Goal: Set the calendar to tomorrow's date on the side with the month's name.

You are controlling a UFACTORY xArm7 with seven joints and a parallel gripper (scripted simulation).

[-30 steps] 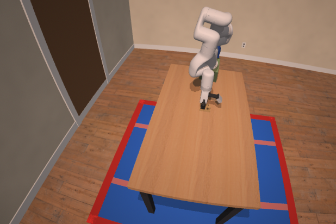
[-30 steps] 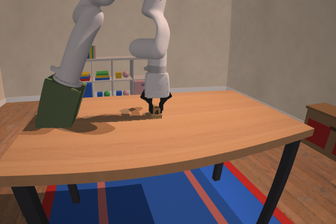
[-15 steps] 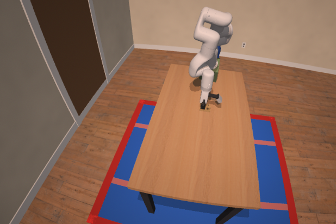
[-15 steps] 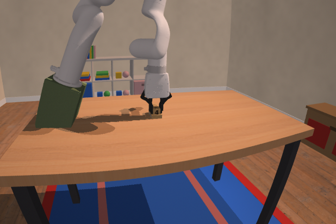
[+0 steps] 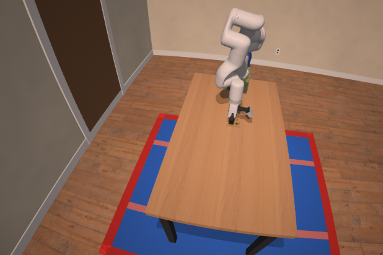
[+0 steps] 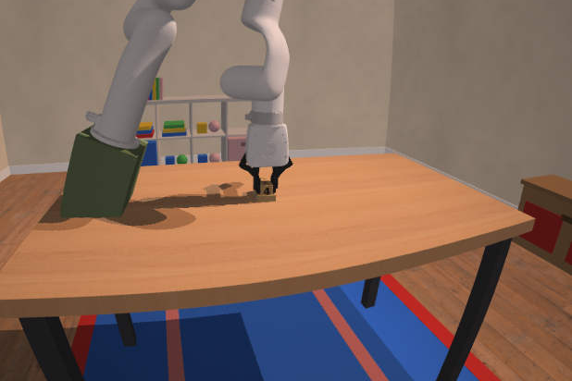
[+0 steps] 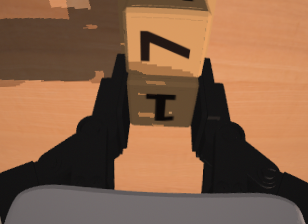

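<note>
My gripper is now 1 cm above the wooden digit cube. The rest, counted from my hand: low tray 3 cm below, 2 cm to the left; wooden cube 3 cm to the left, 1 cm below.
</note>
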